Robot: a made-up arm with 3 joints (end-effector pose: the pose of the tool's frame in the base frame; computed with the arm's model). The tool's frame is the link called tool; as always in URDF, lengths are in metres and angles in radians. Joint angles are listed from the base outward.
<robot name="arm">
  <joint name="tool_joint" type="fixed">
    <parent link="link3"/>
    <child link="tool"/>
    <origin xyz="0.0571 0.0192 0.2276"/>
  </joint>
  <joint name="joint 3" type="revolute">
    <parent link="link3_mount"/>
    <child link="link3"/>
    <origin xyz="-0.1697 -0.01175 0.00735"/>
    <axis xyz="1 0 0"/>
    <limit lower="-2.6" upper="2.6"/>
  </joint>
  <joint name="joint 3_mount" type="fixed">
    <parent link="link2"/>
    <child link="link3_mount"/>
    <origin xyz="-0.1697 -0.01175 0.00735"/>
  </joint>
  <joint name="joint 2" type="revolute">
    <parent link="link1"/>
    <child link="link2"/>
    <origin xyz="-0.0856 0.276 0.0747"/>
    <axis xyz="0 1 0"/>
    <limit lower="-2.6" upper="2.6"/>
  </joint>
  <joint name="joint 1" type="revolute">
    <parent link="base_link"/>
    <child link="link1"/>
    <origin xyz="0 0 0.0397"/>
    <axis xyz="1 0 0"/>
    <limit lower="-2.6" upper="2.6"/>
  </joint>
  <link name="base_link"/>
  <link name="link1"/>
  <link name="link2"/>
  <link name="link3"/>
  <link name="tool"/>
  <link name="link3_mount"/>
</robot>
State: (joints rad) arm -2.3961 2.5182 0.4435
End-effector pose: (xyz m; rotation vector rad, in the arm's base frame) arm 0.2770 -0.0899 -0.1167 -0.7212 0.4064 -2.6710
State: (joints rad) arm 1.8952 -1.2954 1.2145
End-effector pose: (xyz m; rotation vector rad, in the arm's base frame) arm -0.2702 0.1432 0.1363 2.4849 -1.7724 -0.6277
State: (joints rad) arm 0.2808 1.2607 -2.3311
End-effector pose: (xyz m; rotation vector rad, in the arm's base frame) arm -0.3204 0.3064 0.4360 -1.7314 0.3869 1.4264
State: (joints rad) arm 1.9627 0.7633 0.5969
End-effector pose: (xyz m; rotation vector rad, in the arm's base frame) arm -0.1418 -0.4458 0.0074 2.4004 0.7801 0.6346
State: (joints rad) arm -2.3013 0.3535 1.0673
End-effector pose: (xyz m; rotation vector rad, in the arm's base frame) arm -0.3015 0.1855 -0.2103 -1.2204 -0.0427 -0.3743
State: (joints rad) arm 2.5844 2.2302 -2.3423
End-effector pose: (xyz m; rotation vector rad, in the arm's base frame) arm -0.0373 -0.5500 -0.0824 0.1322 -1.7391 1.4013
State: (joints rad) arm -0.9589 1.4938 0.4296
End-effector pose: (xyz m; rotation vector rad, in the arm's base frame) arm 0.1216 0.4066 0.1111 -0.4262 1.1593 -0.9652
